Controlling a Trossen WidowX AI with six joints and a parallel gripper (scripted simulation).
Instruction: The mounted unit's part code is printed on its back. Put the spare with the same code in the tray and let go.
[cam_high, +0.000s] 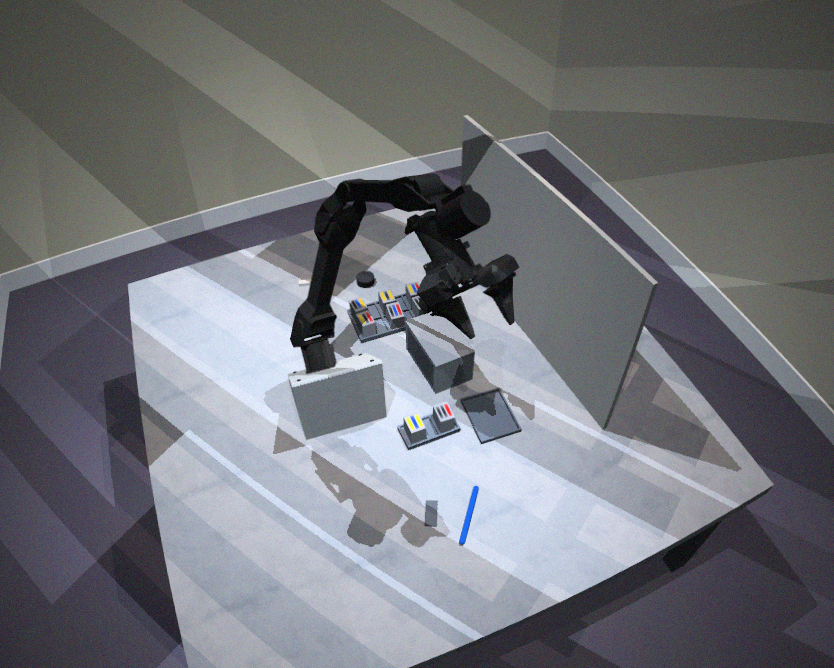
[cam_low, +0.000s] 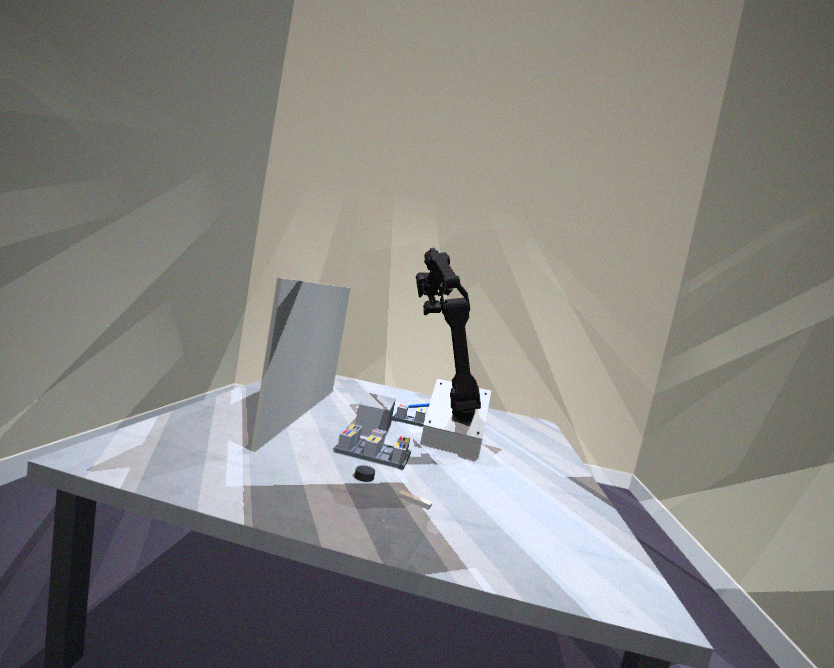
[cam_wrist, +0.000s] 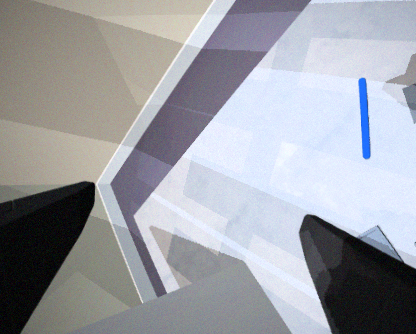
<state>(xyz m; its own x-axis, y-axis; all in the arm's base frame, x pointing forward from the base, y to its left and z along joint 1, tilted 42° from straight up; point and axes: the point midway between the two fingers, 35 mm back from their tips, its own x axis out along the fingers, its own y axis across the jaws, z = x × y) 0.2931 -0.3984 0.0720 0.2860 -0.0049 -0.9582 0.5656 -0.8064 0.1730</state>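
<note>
My gripper tip is 520 mm to the right of the grey spare, 390 mm above it and 150 mm past it. The rest, counted from my gripper tip: rack (430 mm below, 130 mm to the left, 70 mm behind); then flat grey tray (430 mm below, 130 mm to the left, 80 mm ahead); then blue pen (430 mm below, 100 mm to the right, 50 mm behind).
</note>
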